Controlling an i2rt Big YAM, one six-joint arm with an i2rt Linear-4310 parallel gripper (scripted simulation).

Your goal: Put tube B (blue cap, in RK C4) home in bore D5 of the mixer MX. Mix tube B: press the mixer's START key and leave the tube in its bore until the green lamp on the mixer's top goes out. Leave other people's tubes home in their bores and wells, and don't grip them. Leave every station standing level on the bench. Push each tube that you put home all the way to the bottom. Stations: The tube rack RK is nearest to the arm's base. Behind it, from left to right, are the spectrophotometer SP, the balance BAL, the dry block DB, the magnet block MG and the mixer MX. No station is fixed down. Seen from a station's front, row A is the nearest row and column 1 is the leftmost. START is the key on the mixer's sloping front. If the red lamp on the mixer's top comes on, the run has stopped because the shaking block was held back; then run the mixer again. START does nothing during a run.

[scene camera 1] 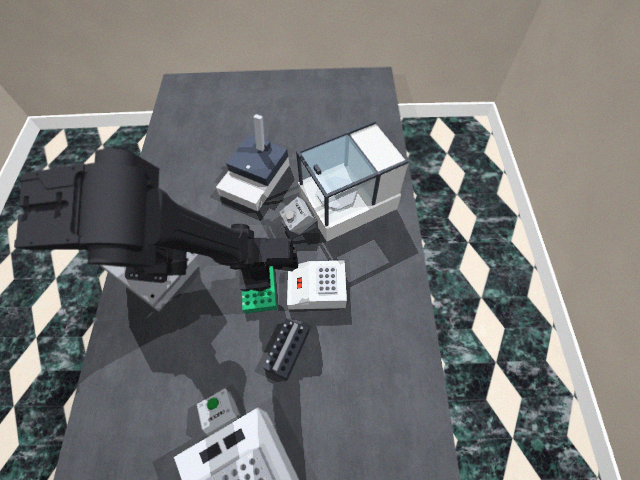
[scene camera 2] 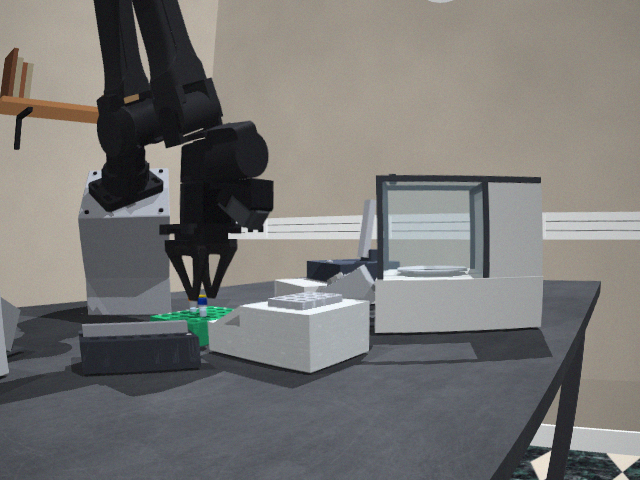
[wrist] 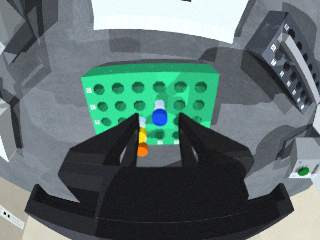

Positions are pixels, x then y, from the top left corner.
green rack RK: scene camera 1; scene camera 2 197,324; wrist
same spot on green rack RK: (wrist: pixel 174 83) = (scene camera 1: pixel 270 291)
